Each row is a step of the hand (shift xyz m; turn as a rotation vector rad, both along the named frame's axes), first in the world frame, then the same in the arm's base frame.
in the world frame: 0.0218 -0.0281 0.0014 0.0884 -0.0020 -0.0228
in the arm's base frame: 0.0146 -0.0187 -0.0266 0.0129 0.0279 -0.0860
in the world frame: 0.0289 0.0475 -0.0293 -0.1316 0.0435 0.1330
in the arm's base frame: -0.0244 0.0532 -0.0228 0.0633 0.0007 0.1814
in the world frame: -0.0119 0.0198 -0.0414 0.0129 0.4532 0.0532
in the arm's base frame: -0.0457 0.0126 -0.0011 -0.0298 0.4312 0.1470
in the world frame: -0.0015 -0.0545 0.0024 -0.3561 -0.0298 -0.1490
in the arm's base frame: 0.0116 -0.0514 -0.0141 -0.2639 -0.1586 0.2347
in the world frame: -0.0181 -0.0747 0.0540 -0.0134 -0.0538 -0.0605
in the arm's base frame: 0.0559 -0.0739 0.0156 -0.0501 -0.0577 -0.0298
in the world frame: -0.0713 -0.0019 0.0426 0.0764 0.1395 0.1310
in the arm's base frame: 0.0122 -0.0247 0.0784 0.1222 0.1630 0.0308
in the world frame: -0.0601 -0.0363 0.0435 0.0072 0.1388 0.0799
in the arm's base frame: 0.0235 -0.0530 0.0588 0.0499 0.1360 0.0687
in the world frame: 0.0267 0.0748 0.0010 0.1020 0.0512 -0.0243
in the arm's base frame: -0.0027 0.0794 -0.0001 0.0070 0.0824 -0.0823
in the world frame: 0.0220 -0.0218 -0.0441 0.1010 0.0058 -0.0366
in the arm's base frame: -0.0278 -0.0147 -0.0438 0.0037 0.0390 -0.1002
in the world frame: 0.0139 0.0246 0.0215 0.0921 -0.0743 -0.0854
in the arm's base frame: 0.0203 0.0288 0.0044 -0.0293 -0.0412 -0.1369
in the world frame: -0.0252 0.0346 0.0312 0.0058 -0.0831 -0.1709
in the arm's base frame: 0.0125 0.0250 0.0450 -0.1378 -0.0833 -0.1010
